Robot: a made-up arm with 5 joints. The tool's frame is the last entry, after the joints.
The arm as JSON. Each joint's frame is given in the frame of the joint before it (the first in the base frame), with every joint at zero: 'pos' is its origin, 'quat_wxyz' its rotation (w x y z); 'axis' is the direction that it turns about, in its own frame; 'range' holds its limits. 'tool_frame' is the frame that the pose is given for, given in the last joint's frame.
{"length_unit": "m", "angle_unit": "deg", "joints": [
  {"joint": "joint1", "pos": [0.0, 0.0, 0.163], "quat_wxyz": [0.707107, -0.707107, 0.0, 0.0], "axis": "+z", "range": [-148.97, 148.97]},
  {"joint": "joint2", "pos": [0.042, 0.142, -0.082], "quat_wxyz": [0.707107, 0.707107, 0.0, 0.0], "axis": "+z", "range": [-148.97, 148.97]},
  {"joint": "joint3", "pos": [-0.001, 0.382, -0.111], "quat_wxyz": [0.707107, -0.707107, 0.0, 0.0], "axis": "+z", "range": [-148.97, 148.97]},
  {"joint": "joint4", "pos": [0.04, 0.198, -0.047], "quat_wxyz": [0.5, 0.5, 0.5, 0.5], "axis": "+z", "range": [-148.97, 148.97]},
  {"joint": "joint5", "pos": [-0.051, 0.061, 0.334], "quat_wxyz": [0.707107, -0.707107, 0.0, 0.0], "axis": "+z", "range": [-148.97, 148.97]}
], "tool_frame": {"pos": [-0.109, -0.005, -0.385], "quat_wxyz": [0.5, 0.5, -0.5, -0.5]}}
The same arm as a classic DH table. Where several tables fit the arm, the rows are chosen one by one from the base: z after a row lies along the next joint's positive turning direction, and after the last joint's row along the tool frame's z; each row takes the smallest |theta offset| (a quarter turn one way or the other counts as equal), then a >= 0, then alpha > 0; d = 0 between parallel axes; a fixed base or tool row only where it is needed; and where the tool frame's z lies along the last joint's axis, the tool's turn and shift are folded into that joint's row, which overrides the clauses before.
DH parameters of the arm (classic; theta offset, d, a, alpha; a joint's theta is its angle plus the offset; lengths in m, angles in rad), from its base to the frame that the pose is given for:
base (fixed): 0 0.163 0 -1.5708
joint1: 0 -0.082 0.042 1.5708
joint2: 0 -0.253 -0.001 -1.5708
joint3: 1.5708 0.335 0.198 1.5708
joint4: 0 0.374 -0.051 -1.5708
joint5: -1.5708 -0.324 0.005 1.5708
tool (fixed): 0 0.109 0 0
Joint limits (rad, base to tool): -2.6..2.6 -2.6..2.6 -2.6..2.6 -2.6..2.6 -2.6..2.6

